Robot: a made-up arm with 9 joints. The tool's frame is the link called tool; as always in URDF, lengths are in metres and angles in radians. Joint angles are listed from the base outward.
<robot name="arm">
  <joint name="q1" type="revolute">
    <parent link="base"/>
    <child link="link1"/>
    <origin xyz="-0.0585 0.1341 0.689" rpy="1.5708 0 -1.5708"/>
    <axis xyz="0 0 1"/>
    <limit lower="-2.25" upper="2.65"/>
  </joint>
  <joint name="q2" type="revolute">
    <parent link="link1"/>
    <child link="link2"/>
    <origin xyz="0.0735 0.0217 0.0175" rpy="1.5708 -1.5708 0"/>
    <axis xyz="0 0 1"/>
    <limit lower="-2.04" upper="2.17"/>
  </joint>
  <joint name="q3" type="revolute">
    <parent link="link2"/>
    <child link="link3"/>
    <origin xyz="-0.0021 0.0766 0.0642" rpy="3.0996 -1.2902 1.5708"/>
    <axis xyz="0 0 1"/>
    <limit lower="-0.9" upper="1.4"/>
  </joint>
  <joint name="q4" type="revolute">
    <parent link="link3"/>
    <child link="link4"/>
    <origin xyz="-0.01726 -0.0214 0.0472" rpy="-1.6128 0 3.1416"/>
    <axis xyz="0 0 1"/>
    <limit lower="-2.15" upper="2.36"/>
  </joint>
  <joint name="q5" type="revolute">
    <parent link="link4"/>
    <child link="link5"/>
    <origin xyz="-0.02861 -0.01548 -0.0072" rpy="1.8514 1.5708 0"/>
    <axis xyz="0 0 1"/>
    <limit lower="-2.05" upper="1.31"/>
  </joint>
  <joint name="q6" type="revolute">
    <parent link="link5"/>
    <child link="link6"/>
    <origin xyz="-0.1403 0.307 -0.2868" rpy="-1.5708 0 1.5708"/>
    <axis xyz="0 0 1"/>
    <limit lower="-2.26" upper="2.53"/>
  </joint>
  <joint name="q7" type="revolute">
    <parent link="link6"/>
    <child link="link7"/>
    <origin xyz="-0.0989 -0.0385 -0.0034" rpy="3.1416 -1.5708 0"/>
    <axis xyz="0 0 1"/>
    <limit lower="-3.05" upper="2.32"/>
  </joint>
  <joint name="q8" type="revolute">
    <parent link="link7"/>
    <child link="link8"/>
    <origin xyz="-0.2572 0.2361 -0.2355" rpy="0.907 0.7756 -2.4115"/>
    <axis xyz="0 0 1"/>
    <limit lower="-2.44" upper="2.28"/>
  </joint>
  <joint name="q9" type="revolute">
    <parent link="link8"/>
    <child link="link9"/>
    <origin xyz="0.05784 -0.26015 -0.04" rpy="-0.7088 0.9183 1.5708"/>
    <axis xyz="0 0 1"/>
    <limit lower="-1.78" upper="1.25"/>
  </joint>
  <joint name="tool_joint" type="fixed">
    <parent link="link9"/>
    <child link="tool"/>
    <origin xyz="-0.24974 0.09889 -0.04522" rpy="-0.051 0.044 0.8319"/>
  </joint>
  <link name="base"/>
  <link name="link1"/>
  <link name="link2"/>
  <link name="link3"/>
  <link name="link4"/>
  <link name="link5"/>
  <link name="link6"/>
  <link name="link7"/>
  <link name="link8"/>
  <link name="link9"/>
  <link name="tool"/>
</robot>
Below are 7 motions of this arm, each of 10 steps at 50 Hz.
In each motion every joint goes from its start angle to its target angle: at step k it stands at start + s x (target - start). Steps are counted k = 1, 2, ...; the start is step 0. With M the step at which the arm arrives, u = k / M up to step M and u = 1 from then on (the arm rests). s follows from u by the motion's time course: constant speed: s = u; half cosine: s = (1 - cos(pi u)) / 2; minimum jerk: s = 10 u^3 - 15 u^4 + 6 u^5.
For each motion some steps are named. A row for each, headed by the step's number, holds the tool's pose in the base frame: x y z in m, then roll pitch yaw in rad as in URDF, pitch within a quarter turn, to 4 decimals.
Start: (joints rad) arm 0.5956 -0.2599 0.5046 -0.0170 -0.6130 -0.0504 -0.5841 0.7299 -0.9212
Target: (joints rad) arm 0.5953 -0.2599 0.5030 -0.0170 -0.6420 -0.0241 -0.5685 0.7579 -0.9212
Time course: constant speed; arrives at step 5
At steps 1, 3, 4, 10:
1: -0.0174 0.1491 0.0564 -1.0352 -0.6513 -0.4820
3: -0.0219 0.1558 0.0582 -1.0330 -0.6456 -0.4727
4: -0.0243 0.1591 0.0591 -1.0319 -0.6428 -0.4680
10: -0.0266 0.1624 0.0600 -1.0309 -0.6400 -0.4632

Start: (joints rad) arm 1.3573 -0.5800 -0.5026 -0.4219 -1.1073 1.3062 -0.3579 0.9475 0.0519
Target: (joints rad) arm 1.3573 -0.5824 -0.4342 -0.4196 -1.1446 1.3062 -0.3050 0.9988 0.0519
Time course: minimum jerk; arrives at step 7
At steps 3, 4, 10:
3: -0.8023 -0.3098 0.3052 -0.7616 0.5475 1.6726
4: -0.7946 -0.3188 0.3165 -0.7578 0.5609 1.6921
10: -0.7834 -0.3308 0.3322 -0.7519 0.5788 1.7199

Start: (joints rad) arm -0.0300 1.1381 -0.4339 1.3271 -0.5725 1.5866 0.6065 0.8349 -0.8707
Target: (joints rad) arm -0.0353 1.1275 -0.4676 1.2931 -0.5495 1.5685 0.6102 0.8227 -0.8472
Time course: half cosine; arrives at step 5
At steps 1, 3, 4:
1: -0.2818 0.7840 0.9756 2.5925 -0.2251 -2.0546
3: -0.2731 0.7898 0.9680 2.5865 -0.2554 -2.0608
4: -0.2691 0.7925 0.9645 2.5840 -0.2689 -2.0637

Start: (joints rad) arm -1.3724 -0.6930 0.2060 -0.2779 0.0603 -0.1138 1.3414 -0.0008 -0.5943
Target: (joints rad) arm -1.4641 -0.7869 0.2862 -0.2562 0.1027 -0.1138 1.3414 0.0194 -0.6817
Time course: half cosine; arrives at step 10
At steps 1, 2, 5, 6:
1: -0.3161 0.0516 0.0394 0.0050 -0.8773 1.4772
2: -0.3121 0.0525 0.0388 0.0022 -0.8796 1.4833
5: -0.2889 0.0580 0.0361 -0.0157 -0.8915 1.5184
6: -0.2799 0.0602 0.0353 -0.0234 -0.8955 1.5319

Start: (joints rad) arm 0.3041 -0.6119 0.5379 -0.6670 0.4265 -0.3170 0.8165 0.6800 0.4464
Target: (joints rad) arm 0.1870 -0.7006 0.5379 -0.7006 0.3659 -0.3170 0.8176 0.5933 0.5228
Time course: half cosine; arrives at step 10
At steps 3, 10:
3: -0.0053 -0.2822 1.3698 1.5981 0.6466 -2.3895
10: 0.0196 -0.3419 1.3189 1.4955 0.6987 -2.4003

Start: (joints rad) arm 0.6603 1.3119 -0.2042 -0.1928 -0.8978 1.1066 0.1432 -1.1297 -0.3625
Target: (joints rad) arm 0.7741 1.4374 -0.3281 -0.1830 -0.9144 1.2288 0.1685 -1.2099 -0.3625
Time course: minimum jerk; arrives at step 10
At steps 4, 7, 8, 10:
4: 0.0797 0.8870 0.4863 1.7291 -1.1372 -1.1132
7: 0.0820 0.8606 0.3985 1.6918 -1.2527 -1.0298
8: 0.0830 0.8536 0.3806 1.6728 -1.2757 -1.0020
10: 0.0837 0.8494 0.3708 1.6598 -1.2883 -0.9843

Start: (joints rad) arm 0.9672 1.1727 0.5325 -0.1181 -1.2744 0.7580 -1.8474 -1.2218 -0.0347
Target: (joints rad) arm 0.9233 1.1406 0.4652 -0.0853 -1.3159 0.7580 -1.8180 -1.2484 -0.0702
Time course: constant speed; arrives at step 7
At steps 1, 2, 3, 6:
1: 0.0964 0.4222 1.4535 2.3441 0.4198 -2.2540
2: 0.0869 0.4285 1.4498 2.3585 0.4212 -2.2355
3: 0.0772 0.4347 1.4460 2.3730 0.4224 -2.2170
6: 0.0478 0.4521 1.4339 2.4166 0.4250 -2.1609

